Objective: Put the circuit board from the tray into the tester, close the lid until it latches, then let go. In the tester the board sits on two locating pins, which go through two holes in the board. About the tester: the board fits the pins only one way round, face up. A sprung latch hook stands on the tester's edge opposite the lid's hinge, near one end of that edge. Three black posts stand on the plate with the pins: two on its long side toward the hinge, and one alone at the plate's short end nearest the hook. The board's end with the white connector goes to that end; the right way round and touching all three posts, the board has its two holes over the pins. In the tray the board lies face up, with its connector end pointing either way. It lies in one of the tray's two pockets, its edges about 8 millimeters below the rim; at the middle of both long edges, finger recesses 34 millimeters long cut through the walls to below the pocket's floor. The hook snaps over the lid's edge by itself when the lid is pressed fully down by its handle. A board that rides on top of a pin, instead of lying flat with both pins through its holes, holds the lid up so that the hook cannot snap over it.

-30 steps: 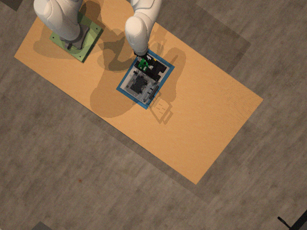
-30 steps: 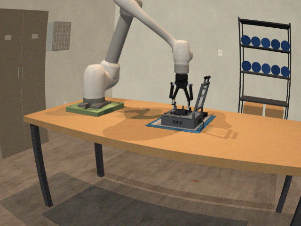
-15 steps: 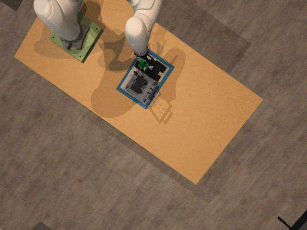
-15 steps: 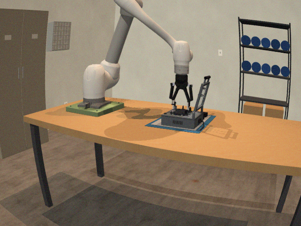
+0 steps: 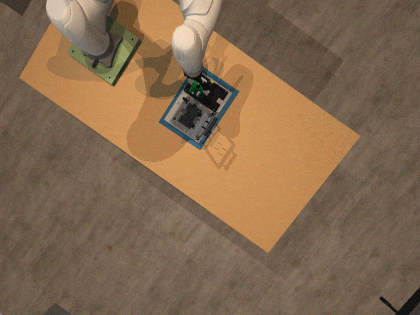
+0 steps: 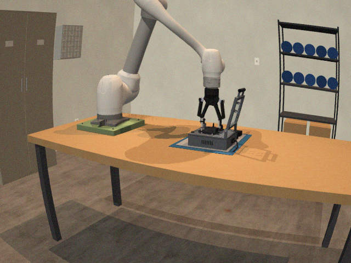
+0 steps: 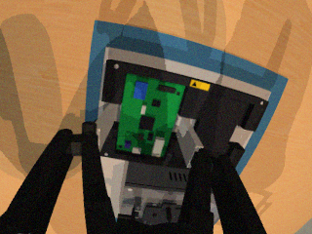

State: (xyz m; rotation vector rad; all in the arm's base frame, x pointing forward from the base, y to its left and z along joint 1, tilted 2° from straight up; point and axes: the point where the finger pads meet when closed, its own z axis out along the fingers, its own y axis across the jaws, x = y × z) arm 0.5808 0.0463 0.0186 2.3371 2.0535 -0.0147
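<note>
My hand is 2 cm above the green circuit board. From my hand the other things lie so: lid 19 cm to the right, 16 cm ahead, 14 cm above; then latch hook 11 cm to the right, 4 cm above, 2 cm behind; then grey tester 14 cm to the right, 7 cm ahead, 7 cm above.
</note>
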